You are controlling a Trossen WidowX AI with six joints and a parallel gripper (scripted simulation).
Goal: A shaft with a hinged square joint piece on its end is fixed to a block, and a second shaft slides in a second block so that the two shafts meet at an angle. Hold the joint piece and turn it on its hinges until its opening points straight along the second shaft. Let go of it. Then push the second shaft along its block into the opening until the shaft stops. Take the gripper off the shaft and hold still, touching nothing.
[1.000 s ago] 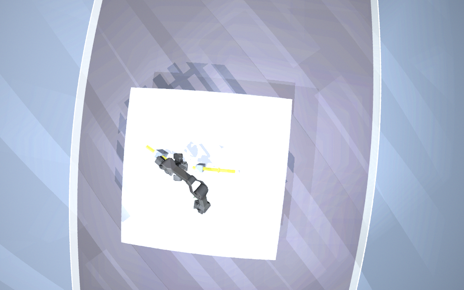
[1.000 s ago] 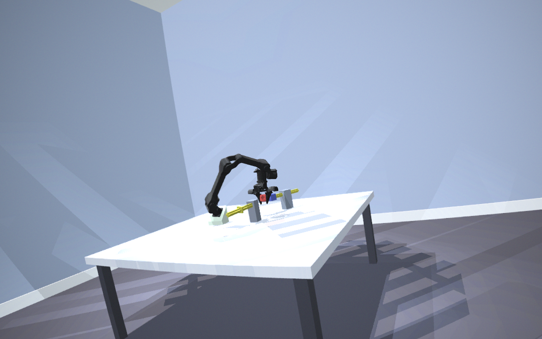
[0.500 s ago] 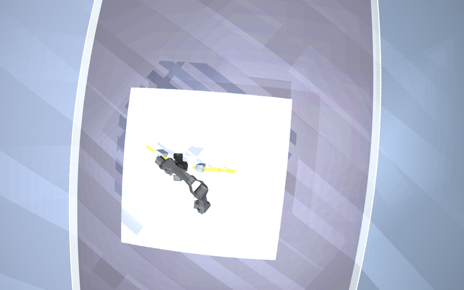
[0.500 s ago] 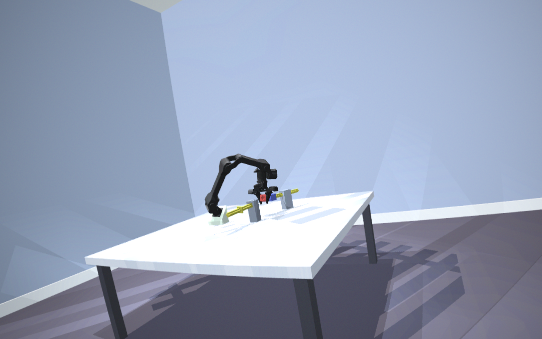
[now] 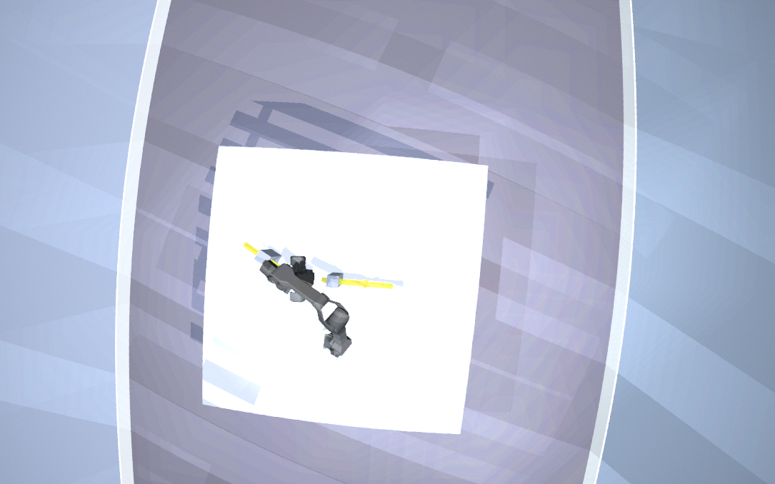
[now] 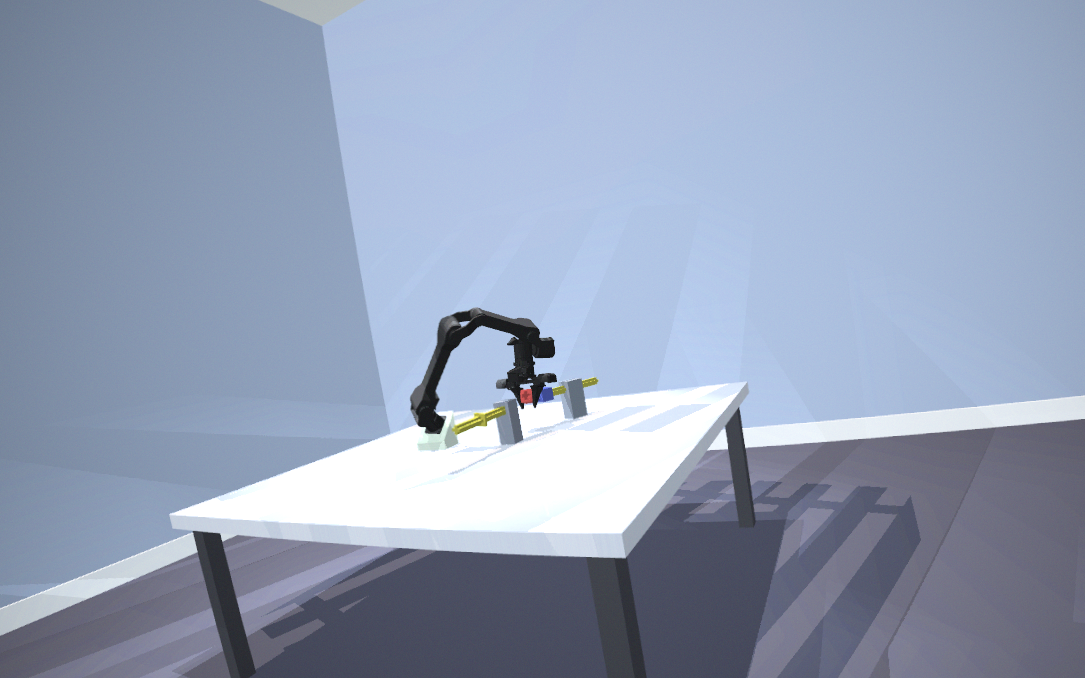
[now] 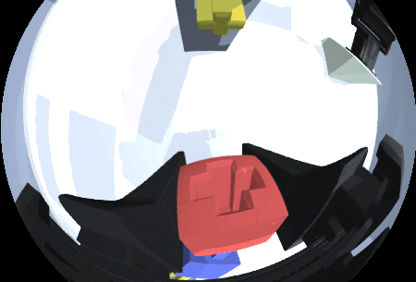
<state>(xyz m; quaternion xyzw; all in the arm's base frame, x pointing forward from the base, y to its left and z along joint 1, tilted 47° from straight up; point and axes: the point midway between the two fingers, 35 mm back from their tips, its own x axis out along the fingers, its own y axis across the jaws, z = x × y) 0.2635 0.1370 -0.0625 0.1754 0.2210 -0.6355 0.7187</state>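
Right now the red square joint piece is 3 cm above my gripper tip and 2 cm to the left of it.
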